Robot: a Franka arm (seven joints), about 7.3 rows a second.
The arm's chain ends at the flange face. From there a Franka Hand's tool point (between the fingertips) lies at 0.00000 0.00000 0.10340 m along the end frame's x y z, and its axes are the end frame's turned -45 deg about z.
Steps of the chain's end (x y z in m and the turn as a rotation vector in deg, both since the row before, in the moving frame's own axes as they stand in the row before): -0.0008 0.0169 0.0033 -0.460 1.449 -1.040; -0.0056 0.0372 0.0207 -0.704 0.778 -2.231; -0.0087 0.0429 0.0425 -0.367 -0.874 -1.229
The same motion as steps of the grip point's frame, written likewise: -0.0112 0.0138 0.0033 -1.350 0.699 -1.040; -0.0301 0.0242 0.0207 -1.048 0.052 -2.231; -0.0381 0.0236 0.0425 0.359 -0.878 -1.229
